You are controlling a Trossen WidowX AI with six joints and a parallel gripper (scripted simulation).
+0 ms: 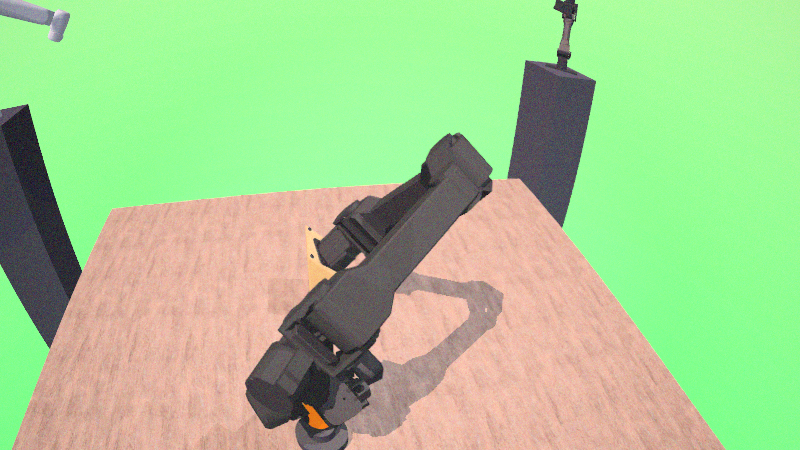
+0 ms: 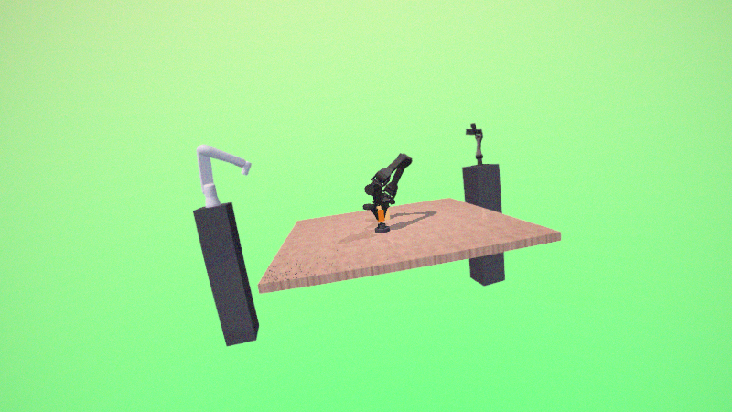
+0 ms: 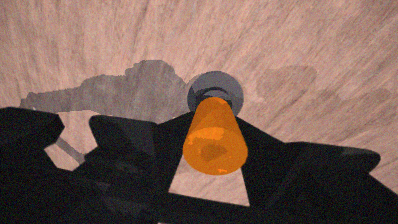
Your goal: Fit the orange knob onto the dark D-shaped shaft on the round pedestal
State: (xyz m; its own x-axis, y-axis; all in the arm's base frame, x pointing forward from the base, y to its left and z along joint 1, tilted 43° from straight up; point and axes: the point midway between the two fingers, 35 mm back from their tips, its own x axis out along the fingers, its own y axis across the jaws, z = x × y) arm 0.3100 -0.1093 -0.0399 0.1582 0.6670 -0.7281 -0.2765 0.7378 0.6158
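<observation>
The orange knob is 20 mm above my gripper tip. From my gripper tip the other things lie so: dark round pedestal 40 mm below.
</observation>
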